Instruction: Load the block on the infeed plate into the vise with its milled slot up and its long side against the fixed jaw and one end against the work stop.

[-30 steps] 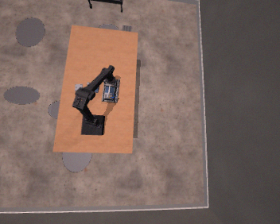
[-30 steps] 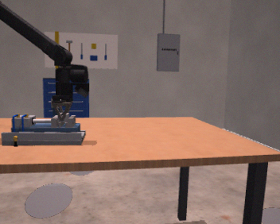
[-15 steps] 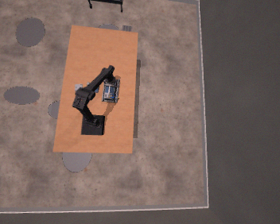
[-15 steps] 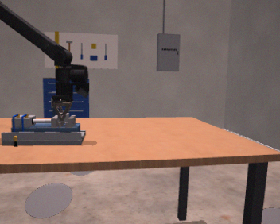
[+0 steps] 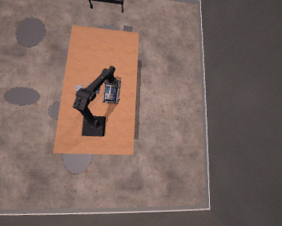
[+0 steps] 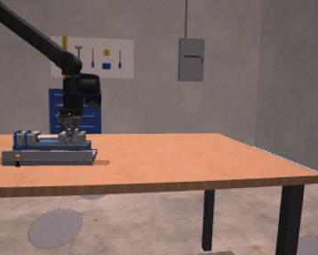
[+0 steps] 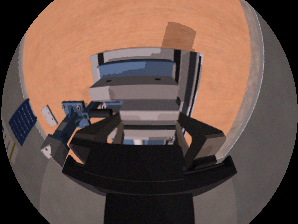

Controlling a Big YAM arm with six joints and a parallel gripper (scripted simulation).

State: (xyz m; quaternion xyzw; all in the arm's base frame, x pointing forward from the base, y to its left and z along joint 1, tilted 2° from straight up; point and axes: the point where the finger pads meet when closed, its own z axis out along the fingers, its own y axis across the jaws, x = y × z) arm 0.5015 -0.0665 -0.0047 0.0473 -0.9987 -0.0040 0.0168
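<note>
My gripper is now 1 cm below the grey part. Round my hand: vise (7 cm behind, 6 cm below, 1 cm to the left).
</note>
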